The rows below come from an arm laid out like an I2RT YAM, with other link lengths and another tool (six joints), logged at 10 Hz.
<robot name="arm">
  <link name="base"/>
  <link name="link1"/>
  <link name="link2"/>
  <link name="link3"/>
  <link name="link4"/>
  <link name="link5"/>
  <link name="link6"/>
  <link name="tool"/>
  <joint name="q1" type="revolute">
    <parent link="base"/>
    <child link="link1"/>
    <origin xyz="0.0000 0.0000 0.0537" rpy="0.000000 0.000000 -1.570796"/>
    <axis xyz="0 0 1"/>
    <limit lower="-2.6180" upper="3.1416"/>
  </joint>
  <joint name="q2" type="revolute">
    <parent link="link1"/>
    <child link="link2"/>
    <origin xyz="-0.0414 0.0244 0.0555" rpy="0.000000 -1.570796 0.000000"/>
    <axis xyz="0 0 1"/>
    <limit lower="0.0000" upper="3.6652"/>
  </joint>
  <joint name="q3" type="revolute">
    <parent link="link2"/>
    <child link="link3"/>
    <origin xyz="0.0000 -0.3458 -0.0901" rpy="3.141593 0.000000 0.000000"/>
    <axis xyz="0 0 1"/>
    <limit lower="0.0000" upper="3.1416"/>
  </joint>
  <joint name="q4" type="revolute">
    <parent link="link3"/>
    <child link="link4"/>
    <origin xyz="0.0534 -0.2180 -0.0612" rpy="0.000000 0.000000 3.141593"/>
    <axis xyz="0 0 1"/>
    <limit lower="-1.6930" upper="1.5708"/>
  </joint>
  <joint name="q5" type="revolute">
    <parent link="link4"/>
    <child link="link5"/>
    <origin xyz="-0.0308 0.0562 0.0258" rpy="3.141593 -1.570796 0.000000"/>
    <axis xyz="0 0 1"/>
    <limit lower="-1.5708" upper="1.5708"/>
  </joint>
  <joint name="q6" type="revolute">
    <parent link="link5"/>
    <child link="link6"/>
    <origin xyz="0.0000 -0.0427 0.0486" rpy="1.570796 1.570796 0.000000"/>
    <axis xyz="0 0 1"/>
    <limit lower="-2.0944" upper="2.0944"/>
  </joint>
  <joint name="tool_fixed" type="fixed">
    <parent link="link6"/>
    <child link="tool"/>
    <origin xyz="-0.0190 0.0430 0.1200" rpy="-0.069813 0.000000 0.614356"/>
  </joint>
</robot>
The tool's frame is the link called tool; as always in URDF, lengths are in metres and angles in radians.
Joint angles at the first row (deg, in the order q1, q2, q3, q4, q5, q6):
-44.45, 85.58, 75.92, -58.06, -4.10, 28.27
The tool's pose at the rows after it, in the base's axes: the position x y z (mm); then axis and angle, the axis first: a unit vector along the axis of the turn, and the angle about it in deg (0 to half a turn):
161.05 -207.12 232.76 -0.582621 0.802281 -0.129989 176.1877
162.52 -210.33 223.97 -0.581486 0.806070 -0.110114 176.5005
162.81 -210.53 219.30 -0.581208 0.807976 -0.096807 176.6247
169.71 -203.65 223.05 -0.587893 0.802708 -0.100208 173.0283
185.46 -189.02 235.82 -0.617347 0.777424 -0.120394 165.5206
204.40 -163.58 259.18 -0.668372 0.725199 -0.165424 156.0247
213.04 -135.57 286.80 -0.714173 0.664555 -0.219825 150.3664
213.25 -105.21 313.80 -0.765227 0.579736 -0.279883 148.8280
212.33 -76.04 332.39 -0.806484 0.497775 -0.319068 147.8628
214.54 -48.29 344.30 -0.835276 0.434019 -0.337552 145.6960
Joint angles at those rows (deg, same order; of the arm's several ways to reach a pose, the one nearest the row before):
-44.88, 88.66, 75.92, -58.33, -3.18, 28.27
-45.21, 90.76, 75.92, -58.54, -3.27, 28.29
-45.28, 91.85, 75.92, -58.98, -3.38, 28.38
-45.36, 91.15, 76.34, -59.18, -7.01, 27.94
-45.19, 89.01, 77.17, -59.05, -14.74, 25.30
-44.05, 84.68, 77.27, -57.76, -24.73, 21.13
-41.45, 79.20, 77.27, -56.49, -30.59, 18.15
-36.27, 72.90, 77.25, -55.40, -31.95, 14.15
-29.93, 68.34, 77.25, -54.57, -31.94, 11.03
-23.01, 65.73, 77.25, -53.17, -31.77, 10.59

